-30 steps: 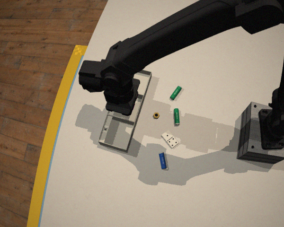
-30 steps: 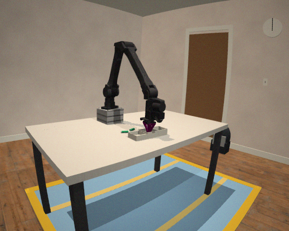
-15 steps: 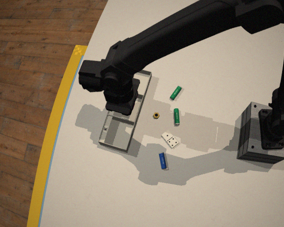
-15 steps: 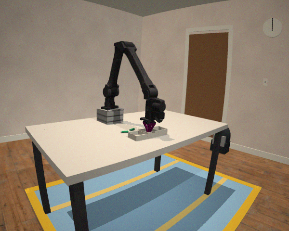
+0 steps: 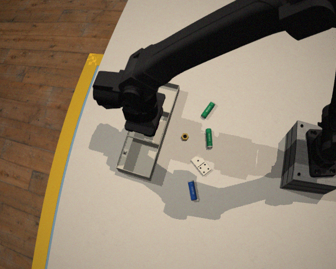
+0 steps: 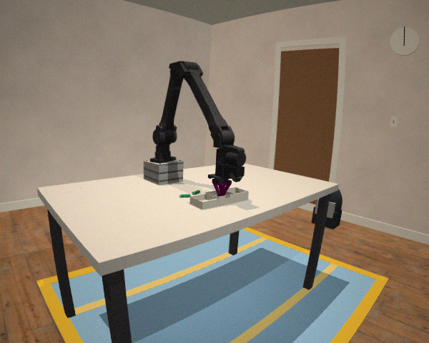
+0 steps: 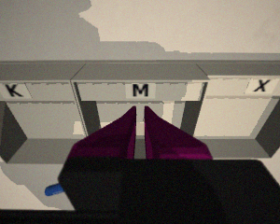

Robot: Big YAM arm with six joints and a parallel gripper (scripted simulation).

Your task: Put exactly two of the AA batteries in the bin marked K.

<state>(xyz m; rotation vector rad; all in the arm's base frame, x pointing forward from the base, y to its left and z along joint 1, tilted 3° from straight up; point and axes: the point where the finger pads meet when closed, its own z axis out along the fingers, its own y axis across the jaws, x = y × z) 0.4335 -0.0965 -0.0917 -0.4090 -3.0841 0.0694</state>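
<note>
The bin lies 1 cm below my hand. Round my hand: brass hex nut: 9 cm behind, 2 cm to the left, 2 cm below; white domino: 13 cm behind, 9 cm to the left, 2 cm below; blue AA battery: 11 cm behind, 15 cm to the left, 2 cm below.
</note>
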